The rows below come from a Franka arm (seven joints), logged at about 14 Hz.
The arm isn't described. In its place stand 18 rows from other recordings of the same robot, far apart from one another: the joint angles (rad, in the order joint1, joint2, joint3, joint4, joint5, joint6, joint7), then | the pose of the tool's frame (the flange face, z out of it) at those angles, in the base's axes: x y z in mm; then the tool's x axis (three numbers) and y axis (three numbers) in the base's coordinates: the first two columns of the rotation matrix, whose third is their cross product.
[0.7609 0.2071 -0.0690 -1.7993 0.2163 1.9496 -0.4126] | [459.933 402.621 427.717 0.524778 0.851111 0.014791 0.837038 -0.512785 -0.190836]
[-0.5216 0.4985 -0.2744 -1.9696 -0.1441 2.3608 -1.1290] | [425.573 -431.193 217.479 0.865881 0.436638 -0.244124 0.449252 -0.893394 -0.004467]
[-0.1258 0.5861 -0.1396 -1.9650 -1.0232 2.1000 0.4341] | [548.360 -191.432 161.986 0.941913 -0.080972 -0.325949 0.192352 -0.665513 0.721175]
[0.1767 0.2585 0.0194 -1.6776 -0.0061 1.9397 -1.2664] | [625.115 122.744 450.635 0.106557 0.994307 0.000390 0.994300 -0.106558 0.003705]
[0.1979 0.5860 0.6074 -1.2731 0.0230 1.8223 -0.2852] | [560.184 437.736 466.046 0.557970 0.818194 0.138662 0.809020 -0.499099 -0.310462]
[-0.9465 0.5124 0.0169 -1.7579 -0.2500 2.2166 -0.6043] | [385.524 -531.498 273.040 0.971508 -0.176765 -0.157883 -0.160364 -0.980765 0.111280]
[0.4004 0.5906 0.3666 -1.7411 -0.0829 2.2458 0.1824] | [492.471 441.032 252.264 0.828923 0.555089 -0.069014 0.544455 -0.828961 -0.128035]
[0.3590 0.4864 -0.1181 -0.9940 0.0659 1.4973 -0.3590] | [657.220 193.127 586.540 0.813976 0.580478 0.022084 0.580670 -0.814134 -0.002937]
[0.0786 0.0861 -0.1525 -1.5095 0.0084 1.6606 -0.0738] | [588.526 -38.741 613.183 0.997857 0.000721 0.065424 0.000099 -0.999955 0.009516]
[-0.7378 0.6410 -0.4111 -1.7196 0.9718 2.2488 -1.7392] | [321.370 -590.789 239.439 0.882797 0.002917 0.469746 0.036034 -0.997455 -0.061526]
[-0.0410 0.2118 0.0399 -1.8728 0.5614 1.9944 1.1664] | [604.738 30.892 401.792 0.137478 -0.860526 -0.490506 -0.990299 -0.129503 -0.050363]
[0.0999 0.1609 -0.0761 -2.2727 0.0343 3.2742 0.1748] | [582.689 11.635 388.098 0.656266 -0.182175 0.732207 -0.117184 -0.983249 -0.139605]
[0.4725 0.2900 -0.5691 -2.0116 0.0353 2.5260 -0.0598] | [617.883 -44.154 359.436 0.966208 -0.003199 0.257743 -0.041339 -0.988903 0.142696]
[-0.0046 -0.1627 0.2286 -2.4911 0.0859 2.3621 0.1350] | [446.044 101.940 348.353 0.999319 0.026039 0.026159 0.026802 -0.999213 -0.029255]
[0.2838 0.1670 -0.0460 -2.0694 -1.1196 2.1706 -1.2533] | [572.807 103.674 363.602 -0.403729 0.485302 -0.775555 0.826578 0.556839 -0.081849]
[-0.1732 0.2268 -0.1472 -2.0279 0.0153 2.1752 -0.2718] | [551.746 -180.257 331.394 0.995300 -0.055120 -0.079622 -0.055318 -0.998469 -0.000285]
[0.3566 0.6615 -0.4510 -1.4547 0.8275 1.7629 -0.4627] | [692.102 56.317 313.995 0.985321 0.154484 -0.072649 0.092854 -0.842088 -0.531287]
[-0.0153 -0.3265 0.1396 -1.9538 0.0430 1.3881 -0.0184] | [420.883 66.422 593.007 0.962267 0.128728 -0.239732 0.131936 -0.991255 -0.002692]
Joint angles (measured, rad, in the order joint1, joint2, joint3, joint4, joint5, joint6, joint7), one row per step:
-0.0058, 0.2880, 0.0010, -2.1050, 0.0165, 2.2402, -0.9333
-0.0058, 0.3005, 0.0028, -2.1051, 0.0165, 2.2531, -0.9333
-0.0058, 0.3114, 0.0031, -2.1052, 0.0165, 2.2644, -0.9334
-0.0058, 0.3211, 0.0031, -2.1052, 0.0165, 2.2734, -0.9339
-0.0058, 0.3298, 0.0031, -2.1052, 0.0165, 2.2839, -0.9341
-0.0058, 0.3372, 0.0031, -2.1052, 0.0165, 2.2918, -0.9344
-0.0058, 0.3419, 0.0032, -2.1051, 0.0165, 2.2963, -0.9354
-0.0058, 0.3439, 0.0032, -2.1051, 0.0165, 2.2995, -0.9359
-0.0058, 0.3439, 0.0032, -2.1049, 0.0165, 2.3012, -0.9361
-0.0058, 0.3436, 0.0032, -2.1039, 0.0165, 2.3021, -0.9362
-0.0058, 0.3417, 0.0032, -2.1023, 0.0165, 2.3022, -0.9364
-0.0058, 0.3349, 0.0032, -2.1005, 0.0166, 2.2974, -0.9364
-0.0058, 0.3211, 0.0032, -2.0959, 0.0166, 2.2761, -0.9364
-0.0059, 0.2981, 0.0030, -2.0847, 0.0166, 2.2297, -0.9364
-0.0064, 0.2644, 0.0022, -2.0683, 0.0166, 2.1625, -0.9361
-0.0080, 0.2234, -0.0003, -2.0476, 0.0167, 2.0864, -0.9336
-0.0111, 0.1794, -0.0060, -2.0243, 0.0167, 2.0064, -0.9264
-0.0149, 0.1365, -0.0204, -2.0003, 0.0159, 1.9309, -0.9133
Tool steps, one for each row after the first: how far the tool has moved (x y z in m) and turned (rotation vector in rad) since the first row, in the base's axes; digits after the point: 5 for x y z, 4 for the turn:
0.00066, 0.00097, -0.00615, 0.0004, -0.0003, 0.0016
0.00117, 0.00111, -0.01152, 0.0004, -0.0006, 0.0018
0.00147, 0.00110, -0.01634, 0.0004, 0.0001, 0.0022
0.00200, 0.00107, -0.02049, 0.0003, -0.0017, 0.0023
0.00230, 0.00105, -0.02410, 0.0003, -0.0022, 0.0025
0.00244, 0.00110, -0.02639, 0.0004, -0.0021, 0.0035
0.00264, 0.00109, -0.02729, 0.0004, -0.0033, 0.0040
0.00292, 0.00109, -0.02710, 0.0004, -0.0052, 0.0042
0.00341, 0.00108, -0.02648, 0.0004, -0.0074, 0.0042
0.00417, 0.00108, -0.02479, 0.0004, -0.0110, 0.0044
0.00484, 0.00109, -0.02060, 0.0005, -0.0148, 0.0044
0.00508, 0.00113, -0.01255, 0.0008, -0.0119, 0.0047
0.00506, 0.00106, 0.00155, 0.0013, 0.0003, 0.0049
0.00426, 0.00048, 0.02250, 0.0018, 0.0173, 0.0042
0.00278, -0.00163, 0.04897, 0.0018, 0.0318, -0.0014
-0.00010, -0.00631, 0.07821, 0.0007, 0.0446, -0.0162
-0.00428, -0.01613, 0.10761, -0.0028, 0.0534, -0.0458

